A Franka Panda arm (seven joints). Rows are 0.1 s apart.
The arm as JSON. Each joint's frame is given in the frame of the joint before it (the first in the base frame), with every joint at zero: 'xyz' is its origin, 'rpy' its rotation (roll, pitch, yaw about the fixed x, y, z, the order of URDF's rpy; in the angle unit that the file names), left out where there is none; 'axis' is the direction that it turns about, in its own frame. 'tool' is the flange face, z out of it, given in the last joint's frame.
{
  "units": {
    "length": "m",
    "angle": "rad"
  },
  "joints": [
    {
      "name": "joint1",
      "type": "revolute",
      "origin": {
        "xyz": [
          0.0,
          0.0,
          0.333
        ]
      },
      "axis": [
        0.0,
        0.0,
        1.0
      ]
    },
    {
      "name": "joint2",
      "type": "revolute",
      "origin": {
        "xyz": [
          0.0,
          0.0,
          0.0
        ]
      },
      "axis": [
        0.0,
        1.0,
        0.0
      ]
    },
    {
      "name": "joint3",
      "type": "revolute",
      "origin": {
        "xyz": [
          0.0,
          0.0,
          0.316
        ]
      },
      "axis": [
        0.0,
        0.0,
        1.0
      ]
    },
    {
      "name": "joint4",
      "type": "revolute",
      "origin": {
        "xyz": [
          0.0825,
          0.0,
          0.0
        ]
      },
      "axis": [
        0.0,
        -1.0,
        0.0
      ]
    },
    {
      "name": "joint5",
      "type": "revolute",
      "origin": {
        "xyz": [
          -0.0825,
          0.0,
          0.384
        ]
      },
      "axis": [
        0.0,
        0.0,
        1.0
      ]
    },
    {
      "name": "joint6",
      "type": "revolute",
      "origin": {
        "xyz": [
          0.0,
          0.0,
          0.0
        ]
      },
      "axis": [
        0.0,
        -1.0,
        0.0
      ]
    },
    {
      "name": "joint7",
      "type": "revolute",
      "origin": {
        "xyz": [
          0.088,
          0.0,
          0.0
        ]
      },
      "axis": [
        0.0,
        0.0,
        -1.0
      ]
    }
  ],
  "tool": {
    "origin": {
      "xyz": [
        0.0,
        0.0,
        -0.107
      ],
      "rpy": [
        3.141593,
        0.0,
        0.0
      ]
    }
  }
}
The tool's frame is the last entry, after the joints.
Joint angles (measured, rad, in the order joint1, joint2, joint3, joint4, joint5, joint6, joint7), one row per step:
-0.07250, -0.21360, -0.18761, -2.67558, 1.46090, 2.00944, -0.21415
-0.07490, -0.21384, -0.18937, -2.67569, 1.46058, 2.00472, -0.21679
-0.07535, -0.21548, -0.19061, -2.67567, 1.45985, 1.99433, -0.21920
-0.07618, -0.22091, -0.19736, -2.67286, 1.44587, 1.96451, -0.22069
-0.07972, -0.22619, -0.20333, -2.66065, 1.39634, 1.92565, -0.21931
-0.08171, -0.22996, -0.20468, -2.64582, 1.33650, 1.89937, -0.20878
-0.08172, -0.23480, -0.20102, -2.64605, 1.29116, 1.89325, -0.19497
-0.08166, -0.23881, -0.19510, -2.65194, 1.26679, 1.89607, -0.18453
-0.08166, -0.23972, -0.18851, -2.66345, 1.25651, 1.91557, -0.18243
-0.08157, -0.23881, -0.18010, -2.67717, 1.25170, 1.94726, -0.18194
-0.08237, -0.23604, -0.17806, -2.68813, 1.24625, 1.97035, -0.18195
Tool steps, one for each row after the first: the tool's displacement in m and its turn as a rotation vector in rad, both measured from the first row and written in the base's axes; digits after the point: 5 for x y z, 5 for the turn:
-0.00029, -0.00099, 0.00024, 0.00273, -0.00288, 0.00003
-0.00052, -0.00028, 0.00132, 0.00944, -0.00769, 0.00628
-0.00100, 0.00048, 0.00530, 0.02349, -0.01866, 0.02888
-0.00080, 0.00078, 0.01164, 0.02069, -0.03041, 0.08154
-0.00024, 0.00137, 0.01714, 0.00273, -0.03001, 0.13660
-0.00290, 0.00352, 0.01705, -0.01754, -0.01389, 0.17346
-0.00578, 0.00596, 0.01514, -0.03148, 0.00172, 0.19224
-0.00899, 0.00712, 0.01000, -0.04985, 0.01569, 0.19375
-0.01216, 0.00761, 0.00327, -0.07425, 0.03093, 0.18621
-0.01520, 0.00619, -0.00278, -0.09184, 0.04484, 0.17794

